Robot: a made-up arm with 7 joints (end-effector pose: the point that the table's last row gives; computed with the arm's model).
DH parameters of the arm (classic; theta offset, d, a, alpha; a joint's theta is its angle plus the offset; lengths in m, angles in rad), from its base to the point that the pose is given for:
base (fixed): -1.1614 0 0.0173 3.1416
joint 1: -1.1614 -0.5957 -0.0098 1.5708
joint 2: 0 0.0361 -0.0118 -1.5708
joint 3: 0 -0.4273 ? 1.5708
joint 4: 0 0.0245 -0.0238 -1.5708
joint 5: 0 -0.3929 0.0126 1.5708
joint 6: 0 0.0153 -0.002 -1.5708
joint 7: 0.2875 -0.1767 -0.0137 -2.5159
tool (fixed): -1.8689 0.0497 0 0
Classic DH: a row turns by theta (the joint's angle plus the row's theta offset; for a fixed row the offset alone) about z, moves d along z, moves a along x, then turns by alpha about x.
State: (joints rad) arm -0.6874 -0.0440 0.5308 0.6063 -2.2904 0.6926 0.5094
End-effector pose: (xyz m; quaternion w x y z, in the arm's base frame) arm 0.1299 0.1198 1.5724 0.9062 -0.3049 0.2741 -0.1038
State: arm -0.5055 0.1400 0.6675 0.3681 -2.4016 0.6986 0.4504
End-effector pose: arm 0.1824 0.1684 1.5813 0.8939 -0.3041 0.2665 -0.1935
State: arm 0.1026 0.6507 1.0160 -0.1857 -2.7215 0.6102 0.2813
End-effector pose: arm 0.5509 0.2214 1.4282 0.7637 -0.3845 0.3682 -0.3651
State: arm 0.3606 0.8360 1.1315 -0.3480 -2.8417 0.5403 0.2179
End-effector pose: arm 0.7179 0.1069 1.3057 0.6951 -0.3869 0.4703 -0.3821
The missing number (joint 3, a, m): -0.0235
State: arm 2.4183 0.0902 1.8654 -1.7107 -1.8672 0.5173 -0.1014
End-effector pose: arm 0.1646 -0.6467 0.8709 0.6544 0.4467 -0.3954 0.4646
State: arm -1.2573 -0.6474 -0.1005 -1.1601 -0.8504 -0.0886 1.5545
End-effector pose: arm -0.2595 -0.8418 0.7027 0.3868 0.7252 0.5574 -0.1170
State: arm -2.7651 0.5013 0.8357 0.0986 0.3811 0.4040 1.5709
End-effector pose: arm -0.4963 0.1969 1.4556 0.4749 0.2685 -0.1936 -0.8154
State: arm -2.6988 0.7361 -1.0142 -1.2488 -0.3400 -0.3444 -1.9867
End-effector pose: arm 0.1147 0.4623 1.2517 0.1616 -0.2247 -0.2469 -0.9287
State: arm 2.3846 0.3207 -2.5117 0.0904 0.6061 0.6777 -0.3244
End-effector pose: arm -0.0654 -0.2946 1.5533 0.2976 0.1088 0.5032 -0.8040
